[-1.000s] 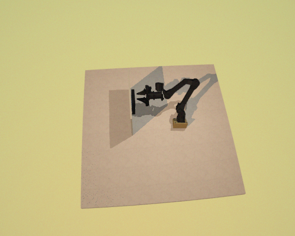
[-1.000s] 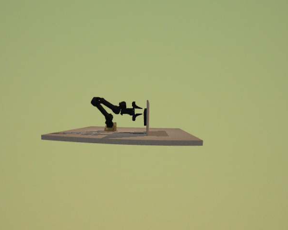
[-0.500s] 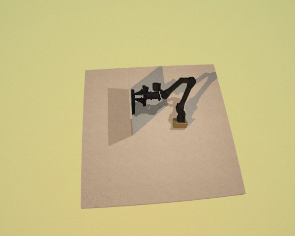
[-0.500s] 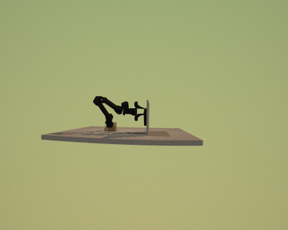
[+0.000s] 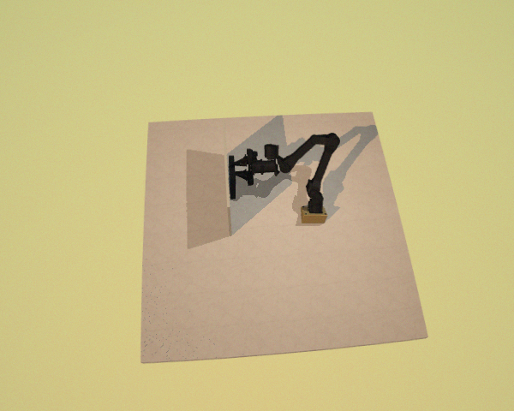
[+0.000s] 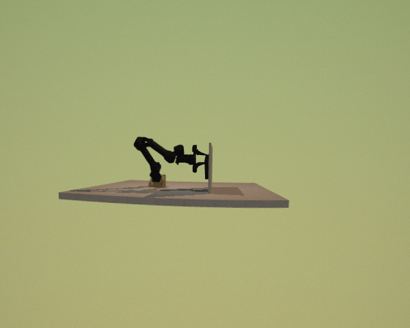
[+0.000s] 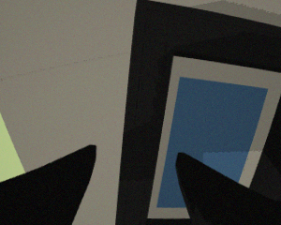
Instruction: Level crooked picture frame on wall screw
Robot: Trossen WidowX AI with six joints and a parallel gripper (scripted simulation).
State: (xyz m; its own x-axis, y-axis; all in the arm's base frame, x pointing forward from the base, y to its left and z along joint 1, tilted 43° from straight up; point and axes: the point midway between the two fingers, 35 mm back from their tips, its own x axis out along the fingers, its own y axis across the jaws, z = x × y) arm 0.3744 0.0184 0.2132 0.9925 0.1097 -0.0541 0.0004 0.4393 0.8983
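Now: the picture frame 50 mm below my gripper tip, 20 mm to the left of it and 10 mm ahead of it. Also, from my gripper tip: wall panel: 60 mm below, 20 mm to the left, 20 mm ahead.
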